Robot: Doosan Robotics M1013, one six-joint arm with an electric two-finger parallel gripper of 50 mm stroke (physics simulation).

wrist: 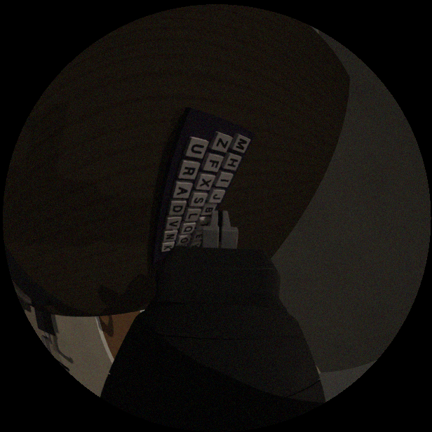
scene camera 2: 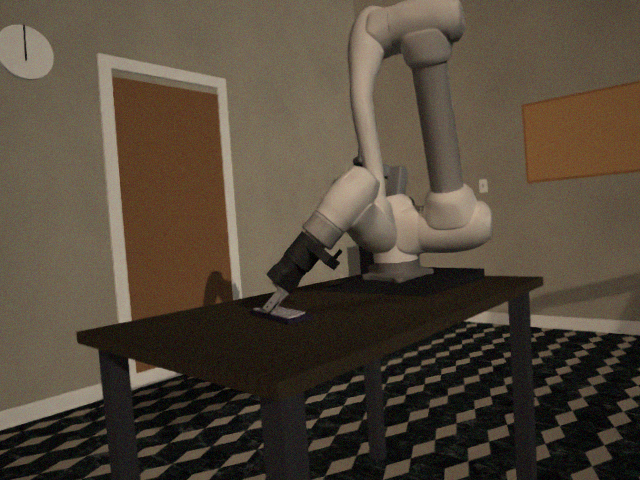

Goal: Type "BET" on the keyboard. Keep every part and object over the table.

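Observation:
The keyboard is a small dark purple board with pale lettered keys, lying on the table. In the wrist view the B key shows just left of the fingertips, and the E key shows lower down, partly covered. The key between them is mostly hidden by the fingers, and its letter cannot be read. My gripper is shut and empty, tilted, with its fingertips low at the row that holds B and E. Whether they touch a key cannot be told.
The brown table carries the keyboard. A dark mat lies under the arm's base at the far end. In the wrist view the table's edge curves past on the keyboard's right, with the floor beyond.

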